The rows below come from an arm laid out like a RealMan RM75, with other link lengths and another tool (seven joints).
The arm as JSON. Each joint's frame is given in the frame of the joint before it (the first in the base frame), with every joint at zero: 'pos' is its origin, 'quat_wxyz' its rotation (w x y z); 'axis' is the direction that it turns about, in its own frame. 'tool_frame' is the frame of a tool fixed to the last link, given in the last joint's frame.
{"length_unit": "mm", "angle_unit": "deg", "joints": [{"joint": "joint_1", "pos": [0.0, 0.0, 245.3], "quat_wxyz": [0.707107, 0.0, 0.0, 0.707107], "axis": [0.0, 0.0, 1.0]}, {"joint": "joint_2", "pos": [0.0, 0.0, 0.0], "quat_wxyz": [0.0, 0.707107, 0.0, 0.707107], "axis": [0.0, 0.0, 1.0]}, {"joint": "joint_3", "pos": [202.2, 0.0, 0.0], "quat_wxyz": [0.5, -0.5, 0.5, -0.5], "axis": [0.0, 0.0, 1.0]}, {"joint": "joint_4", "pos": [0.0, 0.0, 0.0], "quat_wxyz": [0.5, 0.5, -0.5, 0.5], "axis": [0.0, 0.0, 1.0]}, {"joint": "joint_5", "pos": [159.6, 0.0, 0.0], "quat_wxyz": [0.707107, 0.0, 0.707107, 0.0], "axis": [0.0, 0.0, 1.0]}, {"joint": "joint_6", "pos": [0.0, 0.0, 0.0], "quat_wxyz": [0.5, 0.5, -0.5, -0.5], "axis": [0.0, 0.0, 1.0]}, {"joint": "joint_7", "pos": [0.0, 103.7, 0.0], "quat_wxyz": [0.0, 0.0, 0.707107, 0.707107], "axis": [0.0, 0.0, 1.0]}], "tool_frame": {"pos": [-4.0, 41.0, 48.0], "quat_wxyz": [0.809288, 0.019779, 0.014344, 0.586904]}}
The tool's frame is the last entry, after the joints.
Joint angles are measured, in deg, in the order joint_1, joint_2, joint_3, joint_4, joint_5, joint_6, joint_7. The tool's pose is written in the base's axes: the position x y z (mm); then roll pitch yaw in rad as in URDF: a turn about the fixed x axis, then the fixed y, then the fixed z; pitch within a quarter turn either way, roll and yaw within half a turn. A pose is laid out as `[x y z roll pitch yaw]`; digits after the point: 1 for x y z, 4 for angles.
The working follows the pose.
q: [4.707, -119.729, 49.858, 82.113, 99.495, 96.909, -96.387]
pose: [-197.0 150.6 85.2 -2.4720 0.1716 -0.6585]
Where each joint sits with the arm in this pose, in the base's axes (m; each line is computed from the numbers above, not from the rounded line before):
joint_1: 0.0000 0.0000 0.2453
joint_2: 0.0000 0.0000 0.2453
joint_3: -0.1750 -0.0144 0.1450
joint_4: -0.1750 -0.0144 0.1450
joint_5: -0.2542 0.1003 0.2227
joint_6: -0.2542 0.1003 0.2227
joint_7: -0.2287 0.1568 0.1396
the tool: -0.1970 0.1506 0.0852

